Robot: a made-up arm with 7 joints. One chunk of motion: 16 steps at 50 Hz.
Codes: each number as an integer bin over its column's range. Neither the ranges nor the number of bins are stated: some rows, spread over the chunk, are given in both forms.
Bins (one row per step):
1: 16 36 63 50 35 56
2: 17 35 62 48 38 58
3: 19 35 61 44 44 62
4: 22 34 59 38 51 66
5: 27 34 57 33 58 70
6: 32 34 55 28 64 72
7: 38 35 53 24 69 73
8: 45 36 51 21 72 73
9: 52 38 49 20 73 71
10: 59 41 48 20 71 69
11: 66 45 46 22 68 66
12: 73 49 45 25 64 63
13: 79 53 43 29 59 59
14: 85 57 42 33 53 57
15: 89 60 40 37 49 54
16: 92 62 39 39 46 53
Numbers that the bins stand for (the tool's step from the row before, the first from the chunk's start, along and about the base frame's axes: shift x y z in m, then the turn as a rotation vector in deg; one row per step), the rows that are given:
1: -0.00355 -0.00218 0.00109 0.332 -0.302 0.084
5: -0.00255 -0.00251 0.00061 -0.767 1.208 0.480
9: -0.00027 -0.00186 -0.00004 -1.607 2.193 0.508
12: 0.00164 -0.00008 -0.00036 -1.284 1.602 0.282
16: 0.00336 0.00202 -0.00085 -0.379 0.420 -0.001
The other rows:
2: -0.00345 -0.00234 0.00101 0.203 -0.105 0.140
3: -0.00327 -0.00234 0.00093 -0.056 0.289 0.254
4: -0.00300 -0.00251 0.00077 -0.443 0.748 0.367
6: -0.00209 -0.00251 0.00044 -1.090 1.602 0.536
7: -0.00155 -0.00234 0.00028 -1.348 1.930 0.565
8: -0.00091 -0.00218 0.00012 -1.542 2.127 0.565
10: 0.00036 -0.00137 -0.00012 -1.607 2.062 0.452
11: 0.00100 -0.00073 -0.00028 -1.478 1.865 0.367
13: 0.00218 0.00057 -0.00053 -1.025 1.274 0.169
14: 0.00273 0.00121 -0.00061 -0.767 0.880 0.112
15: 0.00309 0.00170 -0.00077 -0.508 0.617 0.027

